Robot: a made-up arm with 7 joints.
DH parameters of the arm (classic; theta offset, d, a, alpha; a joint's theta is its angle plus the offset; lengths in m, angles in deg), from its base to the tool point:
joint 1: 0 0.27 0.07 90
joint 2: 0 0.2 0.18 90
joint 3: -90 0.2 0.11 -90
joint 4: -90 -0.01 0.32 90
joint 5: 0 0.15 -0.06 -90
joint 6: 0 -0.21 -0.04 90
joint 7: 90 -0.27 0.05 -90
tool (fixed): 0 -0.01 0 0
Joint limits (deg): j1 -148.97..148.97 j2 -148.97..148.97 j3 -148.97..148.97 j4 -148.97..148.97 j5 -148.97..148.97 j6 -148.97..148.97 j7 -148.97..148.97
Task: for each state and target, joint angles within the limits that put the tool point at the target. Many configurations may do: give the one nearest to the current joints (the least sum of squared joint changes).
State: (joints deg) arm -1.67 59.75 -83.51 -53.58 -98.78 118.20 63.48
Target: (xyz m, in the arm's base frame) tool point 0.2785 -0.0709 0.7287
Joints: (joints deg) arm -7.58 66.66 -73.01 -53.25 -101.01 125.08 63.66
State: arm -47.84 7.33 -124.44 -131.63 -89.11 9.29 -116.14
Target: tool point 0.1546 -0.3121 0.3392
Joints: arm -44.38 59.44 -111.00 -147.11 -95.08 2.06 -107.20
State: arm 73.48 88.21 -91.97 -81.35 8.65 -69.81 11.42
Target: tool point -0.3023 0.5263 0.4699
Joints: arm 106.78 53.23 -142.80 -77.01 36.31 -72.23 11.27
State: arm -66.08 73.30 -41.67 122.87 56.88 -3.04 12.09
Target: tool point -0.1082 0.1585 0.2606
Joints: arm -75.69 63.64 -44.66 139.62 67.48 -10.17 11.30
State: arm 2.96 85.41 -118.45 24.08 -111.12 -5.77 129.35
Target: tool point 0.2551 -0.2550 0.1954
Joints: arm -7.24 98.49 -113.57 34.09 -95.81 -12.63 134.92
